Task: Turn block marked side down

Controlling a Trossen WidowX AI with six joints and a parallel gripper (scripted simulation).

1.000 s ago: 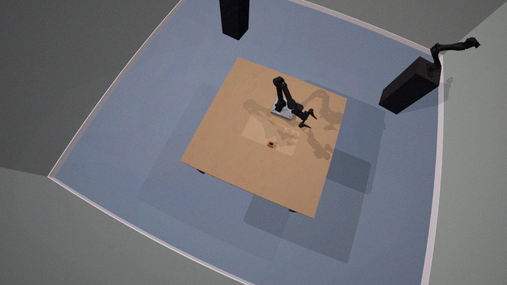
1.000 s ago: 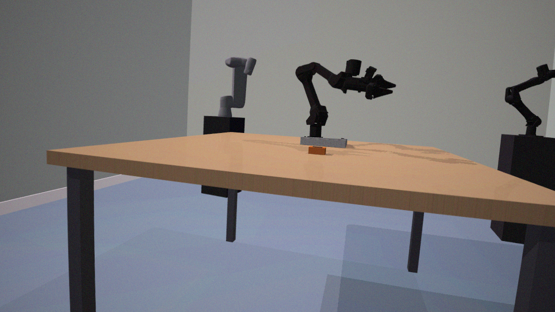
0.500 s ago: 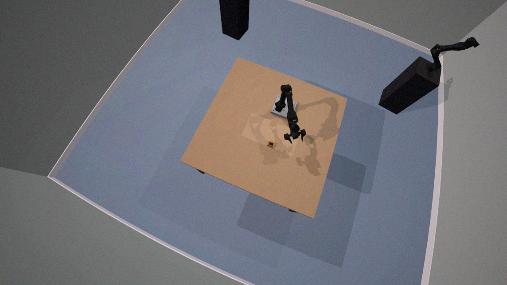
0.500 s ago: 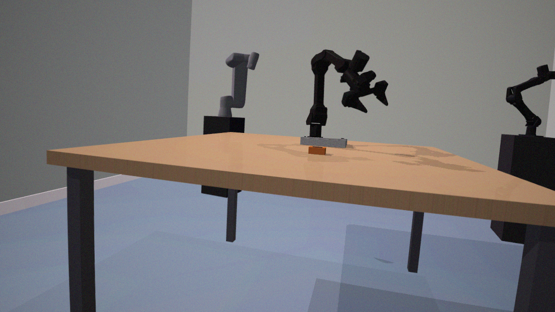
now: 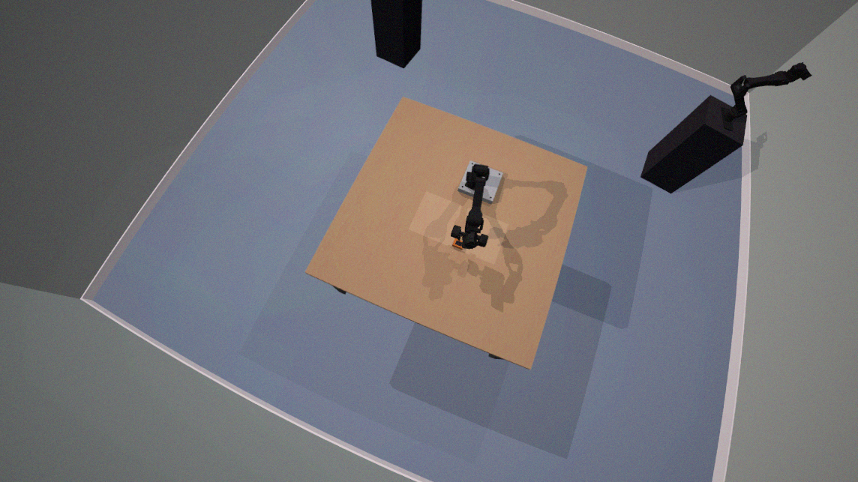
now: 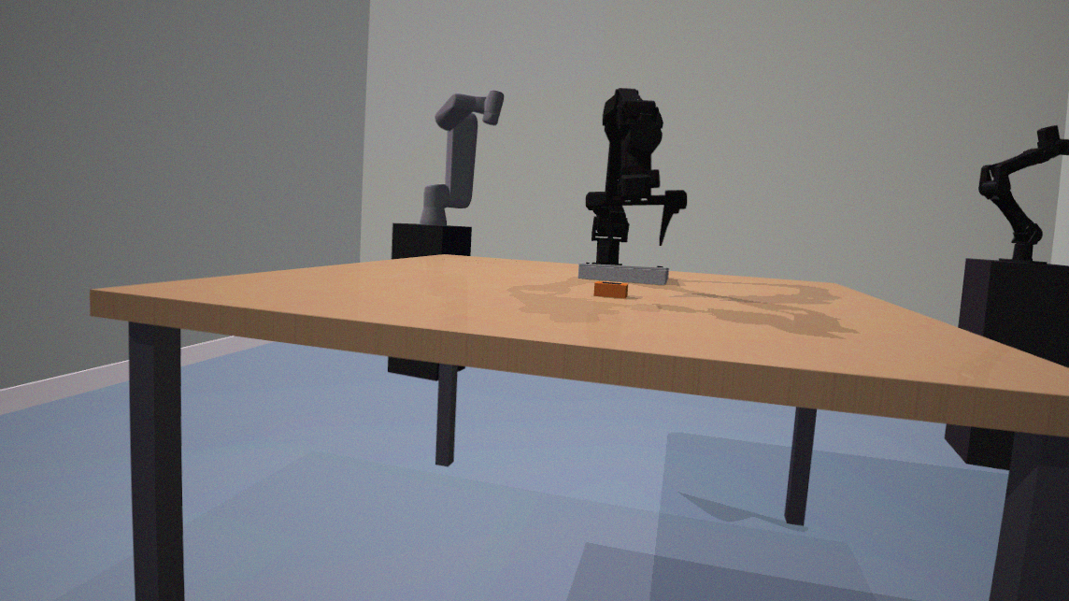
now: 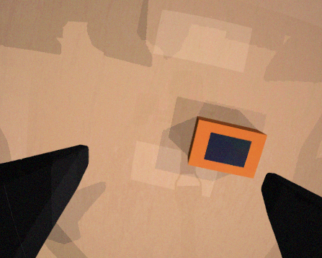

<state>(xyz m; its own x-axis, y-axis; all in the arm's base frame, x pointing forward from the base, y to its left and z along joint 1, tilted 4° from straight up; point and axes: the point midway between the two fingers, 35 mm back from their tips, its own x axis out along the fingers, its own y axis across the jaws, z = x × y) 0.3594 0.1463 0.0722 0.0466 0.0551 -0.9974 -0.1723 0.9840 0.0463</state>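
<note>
Right now the block is 4 cm to the right of my gripper tip and 8 cm below it.
</note>
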